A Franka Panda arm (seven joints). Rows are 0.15 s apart.
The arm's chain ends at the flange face. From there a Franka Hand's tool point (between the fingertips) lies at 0.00 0.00 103.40 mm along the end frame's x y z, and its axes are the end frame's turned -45 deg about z.
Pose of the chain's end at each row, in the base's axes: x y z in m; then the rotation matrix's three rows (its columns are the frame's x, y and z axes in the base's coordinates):
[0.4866, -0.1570, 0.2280], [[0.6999, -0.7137, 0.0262], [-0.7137, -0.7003, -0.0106], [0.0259, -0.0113, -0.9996]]
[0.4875, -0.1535, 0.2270], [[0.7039, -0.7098, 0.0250], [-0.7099, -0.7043, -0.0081], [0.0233, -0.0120, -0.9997]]
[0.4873, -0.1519, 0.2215], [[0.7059, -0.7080, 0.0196], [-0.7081, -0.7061, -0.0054], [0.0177, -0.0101, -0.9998]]
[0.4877, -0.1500, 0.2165], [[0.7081, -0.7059, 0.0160], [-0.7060, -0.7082, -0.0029], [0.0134, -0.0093, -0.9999]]
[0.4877, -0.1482, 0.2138], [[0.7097, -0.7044, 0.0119], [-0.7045, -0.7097, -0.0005], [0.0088, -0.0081, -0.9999]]
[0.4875, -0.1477, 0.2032], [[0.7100, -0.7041, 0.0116], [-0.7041, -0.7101, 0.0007], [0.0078, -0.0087, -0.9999]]
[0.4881, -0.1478, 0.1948], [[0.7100, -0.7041, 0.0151], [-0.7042, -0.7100, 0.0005], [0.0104, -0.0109, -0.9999]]
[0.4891, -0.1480, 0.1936], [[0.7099, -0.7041, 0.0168], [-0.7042, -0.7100, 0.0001], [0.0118, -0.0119, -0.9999]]
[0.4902, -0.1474, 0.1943], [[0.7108, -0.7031, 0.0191], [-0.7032, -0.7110, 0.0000], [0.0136, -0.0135, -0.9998]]
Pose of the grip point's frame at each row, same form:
[0.4893, -0.1581, 0.1246], [[0.9996, -0.0098, 0.0262], [-0.0095, -0.9998, -0.0106], [0.0263, 0.0103, -0.9996]]
[0.4901, -0.1543, 0.1236], [[0.9996, -0.0042, 0.0250], [-0.0040, -1.0000, -0.0081], [0.0250, 0.0080, -0.9997]]
[0.4893, -0.1525, 0.1181], [[0.9998, -0.0015, 0.0196], [-0.0014, -1.0000, -0.0054], [0.0197, 0.0054, -0.9998]]
[0.4894, -0.1503, 0.1131], [[0.9998, 0.0016, 0.0160], [0.0016, -1.0000, -0.0029], [0.0161, 0.0029, -0.9999]]
[0.4889, -0.1483, 0.1104], [[0.9999, 0.0037, 0.0119], [0.0037, -1.0000, -0.0005], [0.0120, 0.0005, -0.9999]]
[0.4887, -0.1476, 0.0998], [[0.9999, 0.0042, 0.0116], [0.0042, -1.0000, 0.0007], [0.0117, -0.0006, -0.9999]]
[0.4897, -0.1477, 0.0914], [[0.9999, 0.0042, 0.0151], [0.0041, -1.0000, 0.0005], [0.0151, -0.0004, -0.9999]]
[0.4908, -0.1480, 0.0902], [[0.9998, 0.0041, 0.0168], [0.0041, -1.0000, 0.0001], [0.0168, -0.0001, -0.9999]]
[0.4922, -0.1474, 0.0909], [[0.9998, 0.0054, 0.0191], [0.0055, -1.0000, 0.0000], [0.0192, 0.0001, -0.9998]]

